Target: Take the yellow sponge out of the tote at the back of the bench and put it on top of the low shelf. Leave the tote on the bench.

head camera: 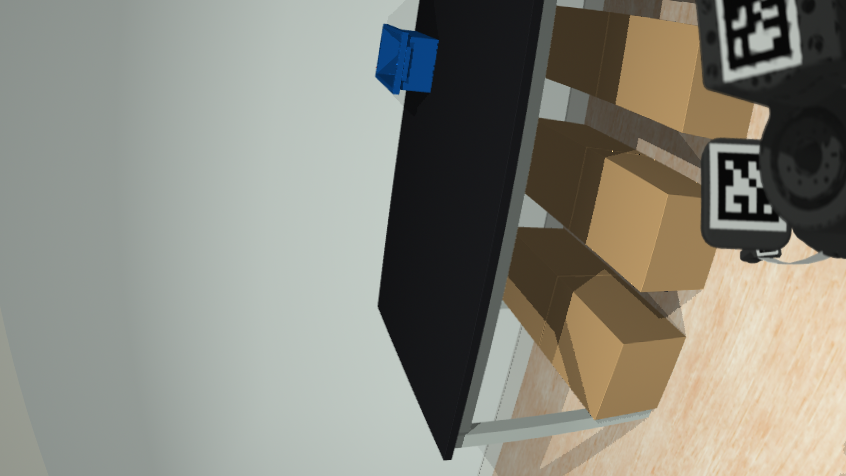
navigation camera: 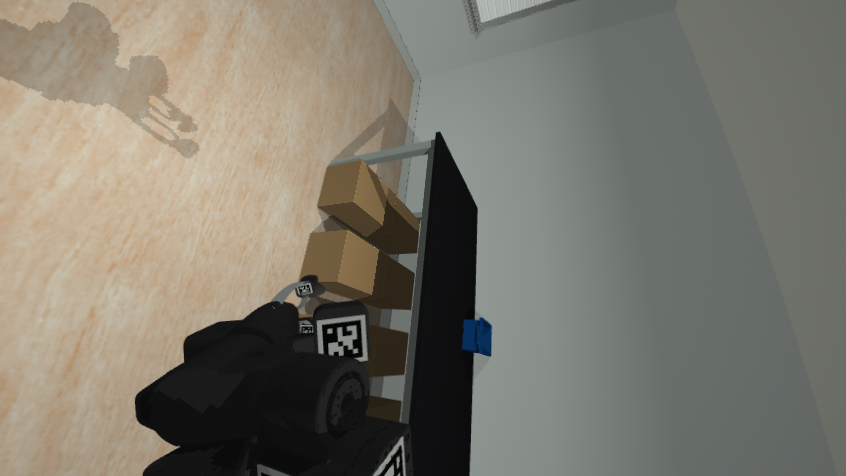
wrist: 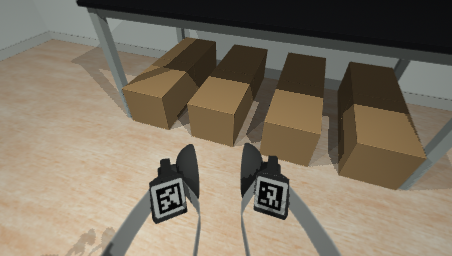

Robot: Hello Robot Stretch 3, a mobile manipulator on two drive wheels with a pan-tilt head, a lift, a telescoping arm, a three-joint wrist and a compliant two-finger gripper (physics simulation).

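Places are measured from the robot's base along level axes (x back, y left, z down), in millimetres.
Where they show: gripper, fingertip midpoint: (navigation camera: 314, 302) (wrist: 219, 161).
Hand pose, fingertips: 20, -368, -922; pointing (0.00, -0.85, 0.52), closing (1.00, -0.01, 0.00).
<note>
Things, the pixels of their centre, and the offset from my fingertips, as dx, dy, dz. "*": a spot on its surface instead. Level surfaces: height alone.
- blue tote, body centre: (head camera: 405, 57) (navigation camera: 477, 337) +520, -1473, +99
- black bench top, its level: dz +159
- grey bench leg, surface spot: (head camera: 532, 429) (navigation camera: 395, 152) (wrist: 109, 54) * -622, -1142, +439
The blue tote (head camera: 421, 63) (navigation camera: 470, 336) stands at the back edge of the black bench top (head camera: 455, 236) (navigation camera: 443, 266) (wrist: 300, 15), against the wall. The yellow sponge does not show; the inside of the tote cannot be made out. The low shelf does not show in these views. My gripper (navigation camera: 305, 307) (wrist: 219, 161) is open and empty, its two fingertips apart over the floor in front of the bench. In the head view the wrist and arm parts cover the right edge, and most of the gripper is hidden.
Several long cardboard boxes (head camera: 627, 222) (navigation camera: 357, 260) (wrist: 220, 95) lie side by side under the bench and stick out past its front edge. A grey bench leg (head camera: 532, 429) (navigation camera: 396, 153) (wrist: 111, 57) stands at one end. A wall rises behind the bench.
</note>
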